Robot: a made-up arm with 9 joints. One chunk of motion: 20 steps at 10 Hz.
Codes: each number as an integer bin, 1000 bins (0 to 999) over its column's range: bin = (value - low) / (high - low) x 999, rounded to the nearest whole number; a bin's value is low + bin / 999 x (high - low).
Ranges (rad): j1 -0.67..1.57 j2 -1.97..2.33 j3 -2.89..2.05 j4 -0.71..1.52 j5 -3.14..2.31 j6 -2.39..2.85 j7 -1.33..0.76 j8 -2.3..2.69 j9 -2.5..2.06
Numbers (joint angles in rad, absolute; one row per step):
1: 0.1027 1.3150 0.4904 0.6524 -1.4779 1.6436 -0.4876 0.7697 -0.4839
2: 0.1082 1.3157 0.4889 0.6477 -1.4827 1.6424 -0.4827 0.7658 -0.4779
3: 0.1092 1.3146 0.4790 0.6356 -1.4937 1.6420 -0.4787 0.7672 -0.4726
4: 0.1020 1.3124 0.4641 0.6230 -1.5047 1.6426 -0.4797 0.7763 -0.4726
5: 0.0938 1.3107 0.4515 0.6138 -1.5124 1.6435 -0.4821 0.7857 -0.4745
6: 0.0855 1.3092 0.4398 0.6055 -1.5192 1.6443 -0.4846 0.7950 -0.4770
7: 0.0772 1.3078 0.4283 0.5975 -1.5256 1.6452 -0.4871 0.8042 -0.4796
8: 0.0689 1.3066 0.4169 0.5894 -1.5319 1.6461 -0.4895 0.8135 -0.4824
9: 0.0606 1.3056 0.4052 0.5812 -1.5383 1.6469 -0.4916 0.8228 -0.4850
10: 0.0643 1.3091 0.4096 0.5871 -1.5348 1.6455 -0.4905 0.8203 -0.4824
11: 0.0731 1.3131 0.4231 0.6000 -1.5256 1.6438 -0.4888 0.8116 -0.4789
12: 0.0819 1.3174 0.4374 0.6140 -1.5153 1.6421 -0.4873 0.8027 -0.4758
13: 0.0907 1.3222 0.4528 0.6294 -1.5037 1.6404 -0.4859 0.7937 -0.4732
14: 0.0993 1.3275 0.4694 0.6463 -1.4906 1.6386 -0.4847 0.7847 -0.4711
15: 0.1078 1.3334 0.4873 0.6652 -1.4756 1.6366 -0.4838 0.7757 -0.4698
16: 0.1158 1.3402 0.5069 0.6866 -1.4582 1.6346 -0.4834 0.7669 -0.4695
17: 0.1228 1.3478 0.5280 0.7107 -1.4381 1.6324 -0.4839 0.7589 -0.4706
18: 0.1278 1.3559 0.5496 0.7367 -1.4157 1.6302 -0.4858 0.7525 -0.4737
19: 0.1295 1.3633 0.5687 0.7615 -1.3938 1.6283 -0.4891 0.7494 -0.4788
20: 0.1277 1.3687 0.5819 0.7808 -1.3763 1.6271 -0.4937 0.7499 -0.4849
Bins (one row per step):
1: 345 763 684 610 305 769 403 615 442
2: 347 763 683 608 304 769 405 614 443
3: 348 763 681 603 302 769 407 614 444
4: 344 763 678 597 300 769 406 616 444
5: 341 762 676 593 298 769 405 618 444
6: 337 762 673 589 297 769 404 620 443
7: 333 762 671 586 296 769 403 621 443
8: 330 761 669 582 295 769 402 623 442
9: 326 761 666 578 294 770 401 625 441
10: 327 762 667 581 294 769 401 625 442
11: 331 763 670 587 296 769 402 623 443
12: 335 764 673 593 298 769 403 621 443
13: 339 765 676 600 300 768 403 619 444
14: 343 766 679 608 302 768 404 618 444
15: 347 767 683 616 305 768 404 616 445
16: 350 769 687 626 308 767 405 614 445
17: 354 771 691 636 312 767 404 612 445
18: 356 773 696 648 316 766 404 611 444
19: 357 774 699 659 320 766 402 610 443
20: 356 776 702 668 323 766 400 611 441

